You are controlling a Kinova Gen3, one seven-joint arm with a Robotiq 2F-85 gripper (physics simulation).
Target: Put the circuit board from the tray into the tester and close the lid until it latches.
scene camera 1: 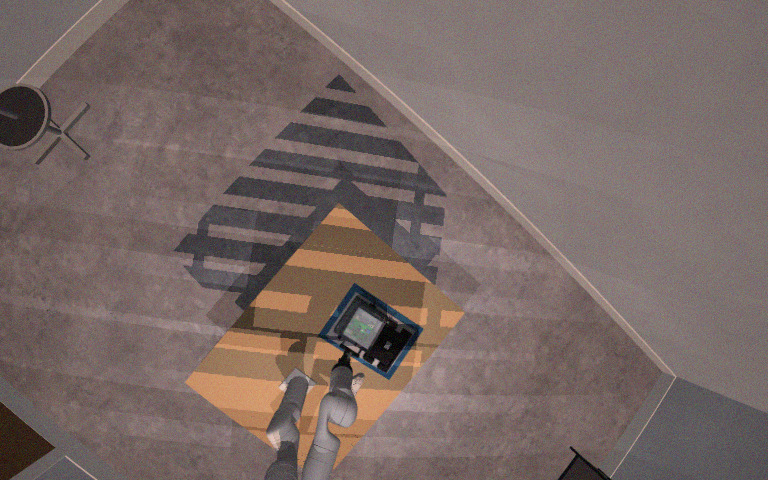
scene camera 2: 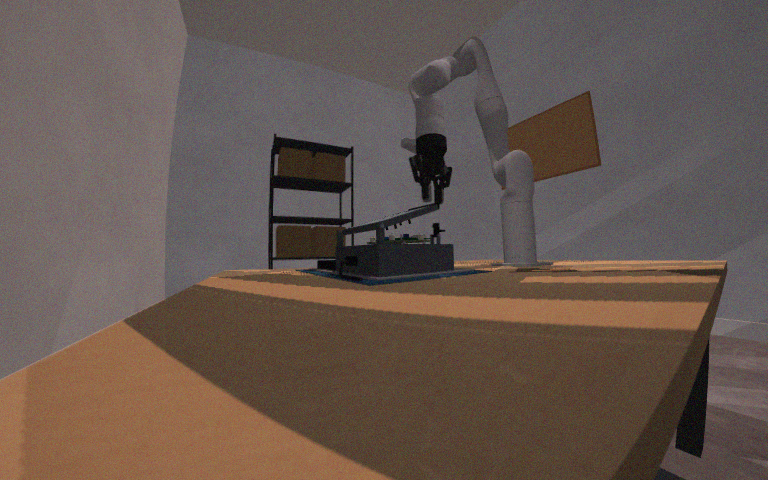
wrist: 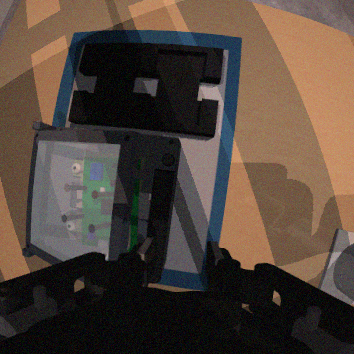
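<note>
The grey tester has a clear-windowed lid, tilted partly open on its hinge. The green circuit board lies inside the tester, under the lid. A dark latch piece stands upright at the tester's front, below the lid's raised edge. The black tray lies beside the tester, with no board showing in it. My gripper is partly open and empty, fingertips at the lid's raised edge; contact is unclear.
A blue-bordered mat lies under tester and tray on the wooden table. The arm's base plate is at the wrist view's right. A shelf rack stands behind the table.
</note>
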